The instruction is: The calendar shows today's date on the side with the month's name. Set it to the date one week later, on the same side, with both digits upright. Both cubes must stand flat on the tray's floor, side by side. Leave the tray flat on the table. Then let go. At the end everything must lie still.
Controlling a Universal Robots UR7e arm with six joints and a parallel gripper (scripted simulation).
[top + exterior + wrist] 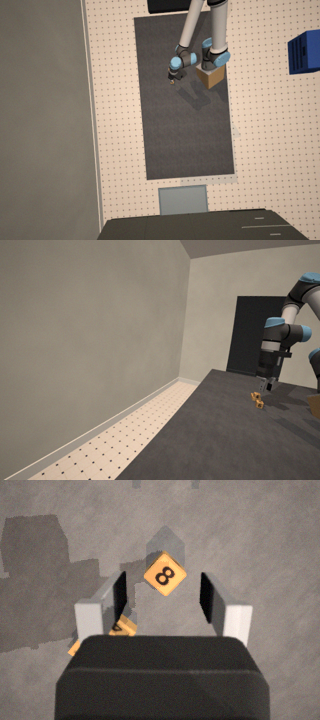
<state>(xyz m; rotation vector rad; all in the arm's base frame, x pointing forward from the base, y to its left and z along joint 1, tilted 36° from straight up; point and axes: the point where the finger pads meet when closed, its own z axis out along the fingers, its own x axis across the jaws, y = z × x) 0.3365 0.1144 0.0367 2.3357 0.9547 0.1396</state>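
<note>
My hand is 10 cm above the number cube and 1 cm short of it.
</note>
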